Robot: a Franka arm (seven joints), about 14 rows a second.
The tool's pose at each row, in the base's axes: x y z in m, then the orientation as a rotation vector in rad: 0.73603, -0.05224, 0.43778, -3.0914, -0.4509, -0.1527; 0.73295, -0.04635, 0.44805, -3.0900, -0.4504, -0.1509; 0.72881, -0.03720, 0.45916, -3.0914, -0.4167, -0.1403; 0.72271, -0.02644, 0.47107, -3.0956, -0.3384, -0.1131; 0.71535, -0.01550, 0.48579, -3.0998, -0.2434, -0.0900; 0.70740, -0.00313, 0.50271, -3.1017, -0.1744, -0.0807; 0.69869, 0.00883, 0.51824, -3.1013, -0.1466, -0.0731; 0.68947, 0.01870, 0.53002, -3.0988, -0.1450, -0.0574; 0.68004, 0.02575, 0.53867, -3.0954, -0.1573, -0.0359; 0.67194, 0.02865, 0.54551, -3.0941, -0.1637, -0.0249; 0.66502, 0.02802, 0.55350, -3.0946, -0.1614, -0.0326; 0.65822, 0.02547, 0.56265, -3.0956, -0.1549, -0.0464
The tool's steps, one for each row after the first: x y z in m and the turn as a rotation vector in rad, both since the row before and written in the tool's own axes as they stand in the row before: -0.00025, -0.00652, -0.01035, 0.0017, -0.0009, 0.0003; -0.00027, -0.00996, -0.01118, 0.0037, -0.0060, 0.0217; -0.00193, -0.01207, -0.01205, 0.0064, -0.0161, 0.0506; -0.00371, -0.01253, -0.01482, 0.0047, -0.0135, 0.0614; -0.00491, -0.01390, -0.01689, 0.0021, -0.0051, 0.0445; -0.00648, -0.01334, -0.01549, 0.0018, -0.0045, 0.0180; -0.00767, -0.01109, -0.01180, 0.0033, -0.0099, 0.0012; -0.00839, -0.00822, -0.00868, 0.0039, -0.0138, -0.0077; -0.00759, -0.00399, -0.00688, 0.0015, -0.0071, -0.0040; -0.00680, -0.00044, -0.00810, -0.0007, 0.0050, 0.0014; -0.00681, 0.00144, -0.00938, -0.0014, 0.0089, 0.0040
